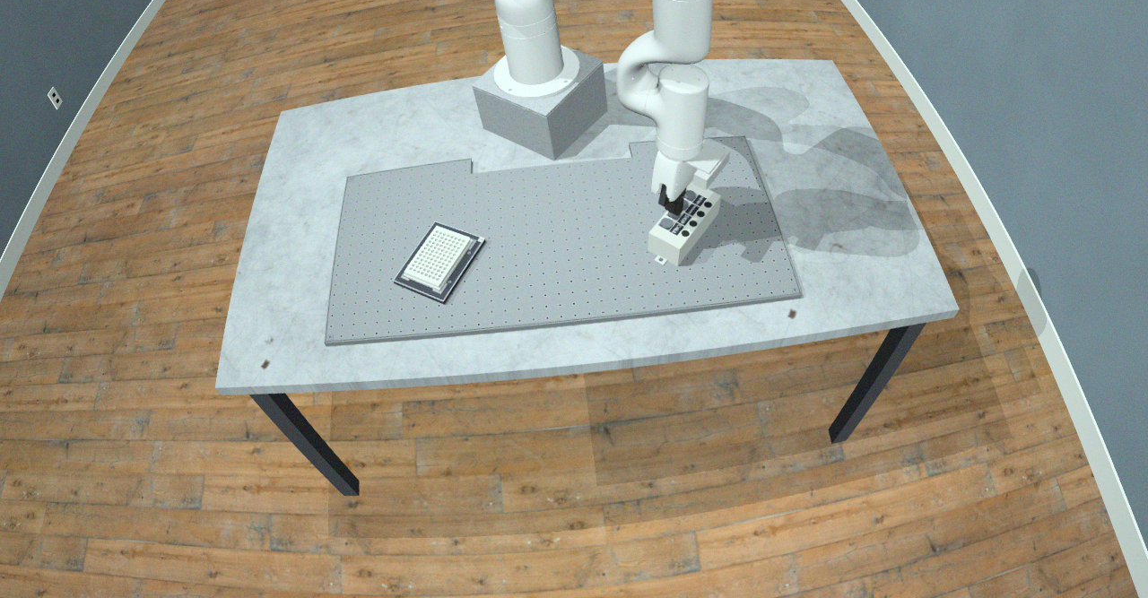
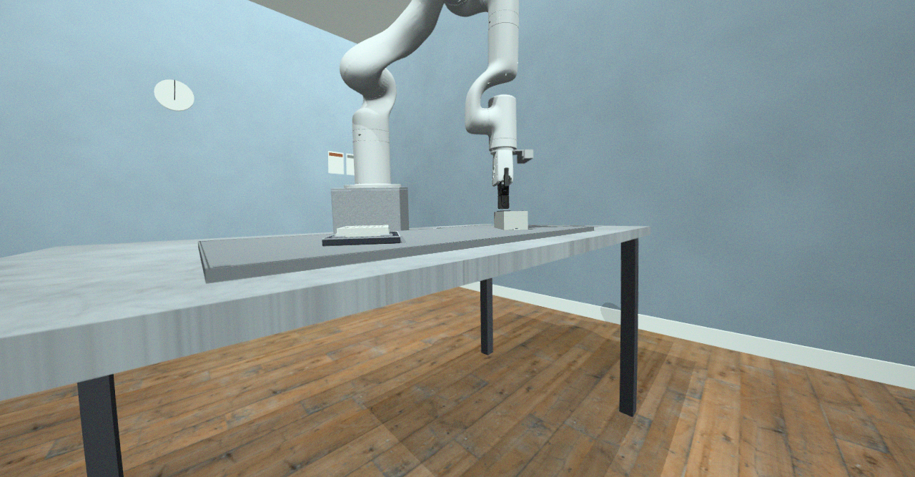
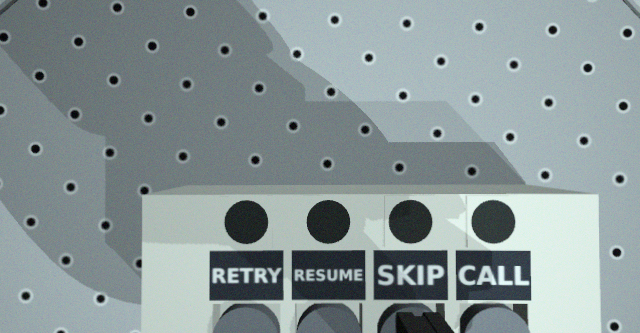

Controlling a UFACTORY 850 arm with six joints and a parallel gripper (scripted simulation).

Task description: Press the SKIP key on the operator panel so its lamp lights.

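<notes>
Right now my hand is 4 cm above the operator panel, 1 cm to the right of it and 1 cm past it.
</notes>
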